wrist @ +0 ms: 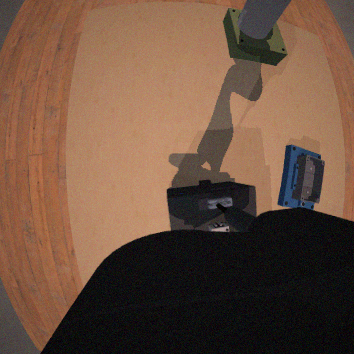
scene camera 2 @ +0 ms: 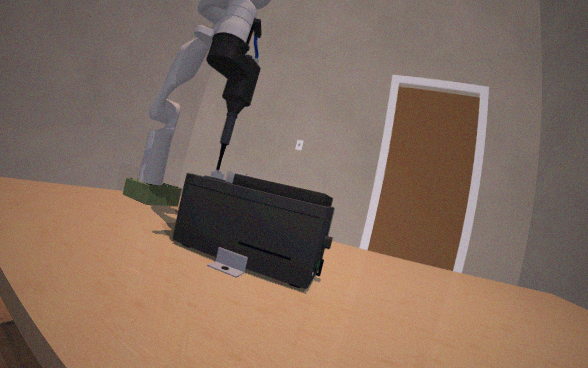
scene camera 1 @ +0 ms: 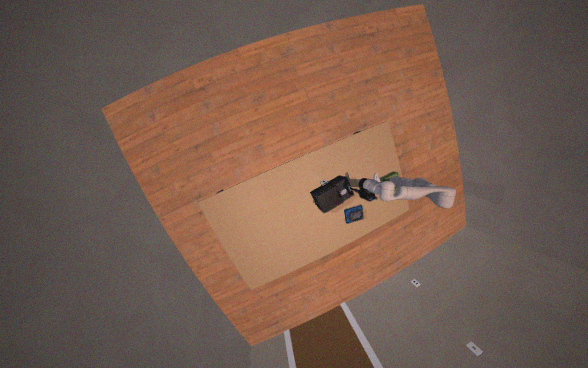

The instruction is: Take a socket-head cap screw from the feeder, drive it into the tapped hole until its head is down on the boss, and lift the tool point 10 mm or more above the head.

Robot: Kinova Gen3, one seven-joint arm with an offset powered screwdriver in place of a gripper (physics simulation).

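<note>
The feeder (scene camera 1: pixel 327 197) (scene camera 2: pixel 250 220) (wrist: pixel 179 202) is a black box on the table. A small pale metal block (scene camera 2: pixel 217 175) (wrist: pixel 212 203) is at its top, at the arm-side end. My screwdriver (scene camera 2: pixel 218 169) (wrist: pixel 220 206) points down, slightly tilted in scene camera 2, with its thin dark bit's tip at or just above this block. Whether a screw is on the tip is too small to tell. The grey part (scene camera 1: pixel 355 215) (wrist: pixel 311 181) sits on a blue fixture plate (scene camera 1: pixel 346 216) (wrist: pixel 286 186) beside the feeder, apart from the tool. Its tapped hole cannot be made out; the part does not show in scene camera 2.
The arm's green base block (scene camera 1: pixel 390 176) (scene camera 2: pixel 150 193) (wrist: pixel 237 51) stands on the table beyond the feeder. A small grey angle bracket (scene camera 2: pixel 227 269) stands at the foot of the feeder's long side. The black tool body (wrist: pixel 210 290) hides the lower wrist view.
</note>
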